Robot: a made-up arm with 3 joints. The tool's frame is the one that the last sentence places.
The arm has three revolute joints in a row. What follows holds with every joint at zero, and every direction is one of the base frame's.
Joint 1 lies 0.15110 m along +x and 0.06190 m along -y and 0.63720 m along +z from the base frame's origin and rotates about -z.
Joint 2 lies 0.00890 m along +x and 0.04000 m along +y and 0.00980 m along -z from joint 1 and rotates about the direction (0.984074, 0.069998, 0.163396).
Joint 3 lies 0.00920 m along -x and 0.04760 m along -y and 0.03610 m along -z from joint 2 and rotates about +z.
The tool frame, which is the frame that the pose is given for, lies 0.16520 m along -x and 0.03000 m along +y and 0.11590 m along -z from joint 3; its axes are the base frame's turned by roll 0.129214, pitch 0.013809 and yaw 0.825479 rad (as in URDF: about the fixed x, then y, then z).
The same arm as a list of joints. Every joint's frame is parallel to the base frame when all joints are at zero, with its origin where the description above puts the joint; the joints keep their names.
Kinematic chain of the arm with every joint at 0, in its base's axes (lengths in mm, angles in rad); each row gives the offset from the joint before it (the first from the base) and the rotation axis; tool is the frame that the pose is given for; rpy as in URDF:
joint 1: xyz 151.1 -61.9 637.2 axis -z
joint 2: xyz 8.9 40 -9.8 axis 0.984074 0.069998 0.163396
joint 3: xyz -9.2 -47.6 -36.1 axis +z
tool: xyz -165.2 30 -115.9 rpy 0.1292 0.0138 0.8255

